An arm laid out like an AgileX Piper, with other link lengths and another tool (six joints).
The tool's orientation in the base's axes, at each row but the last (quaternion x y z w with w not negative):
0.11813, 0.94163, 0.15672, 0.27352
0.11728, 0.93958, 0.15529, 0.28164
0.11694, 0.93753, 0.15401, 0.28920
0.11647, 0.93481, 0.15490, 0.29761
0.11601, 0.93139, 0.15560, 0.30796
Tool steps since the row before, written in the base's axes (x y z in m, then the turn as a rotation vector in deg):
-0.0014, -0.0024, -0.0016, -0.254, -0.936, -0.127
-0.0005, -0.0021, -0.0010, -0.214, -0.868, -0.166
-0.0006, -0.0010, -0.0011, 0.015, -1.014, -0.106
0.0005, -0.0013, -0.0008, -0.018, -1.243, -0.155
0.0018, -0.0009, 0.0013, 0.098, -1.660, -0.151
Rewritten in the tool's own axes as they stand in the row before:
0.0012, -0.0030, 0.0000, -0.019, -0.944, -0.254
0.0003, -0.0024, 0.0000, -0.011, -0.890, -0.185
0.0007, -0.0014, 0.0003, -0.271, -0.974, -0.132
-0.0004, -0.0014, 0.0006, -0.290, -1.208, -0.164
-0.0024, -0.0001, -0.0001, -0.513, -1.578, -0.188

